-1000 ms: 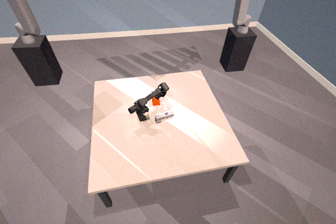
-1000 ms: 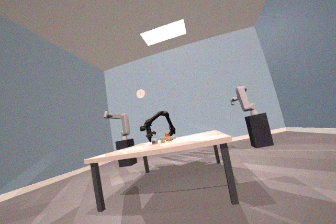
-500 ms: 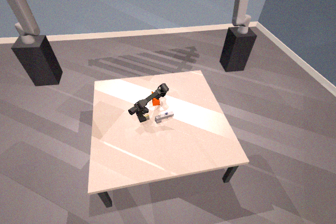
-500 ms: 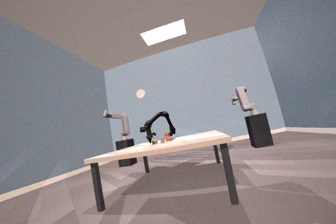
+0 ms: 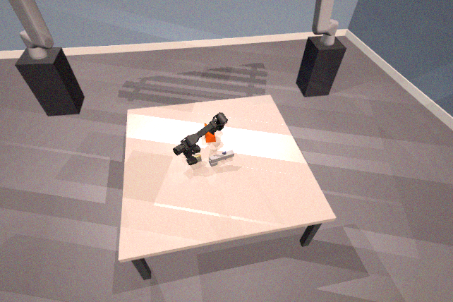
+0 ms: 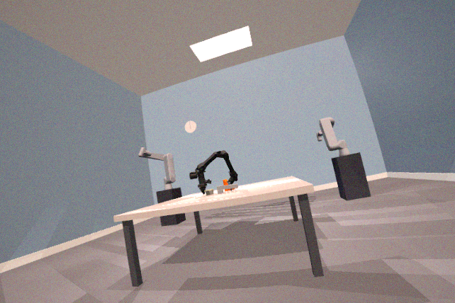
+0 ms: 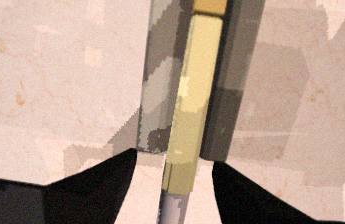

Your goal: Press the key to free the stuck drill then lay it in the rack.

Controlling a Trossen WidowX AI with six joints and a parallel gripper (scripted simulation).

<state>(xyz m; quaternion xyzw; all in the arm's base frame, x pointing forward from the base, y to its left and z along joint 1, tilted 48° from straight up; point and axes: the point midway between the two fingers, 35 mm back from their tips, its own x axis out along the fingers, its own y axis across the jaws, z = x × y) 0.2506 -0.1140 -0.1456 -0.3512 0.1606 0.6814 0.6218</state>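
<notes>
The drill is 40 mm to the left of my gripper tip, 30 mm above it and 10 mm behind it. Also, from my gripper tip: grey holder block 230 mm to the left, 20 mm above, 10 mm ahead; then grey rack 50 mm to the left, 10 mm behind, 10 mm above; then key 260 mm to the left, 40 mm above.
</notes>
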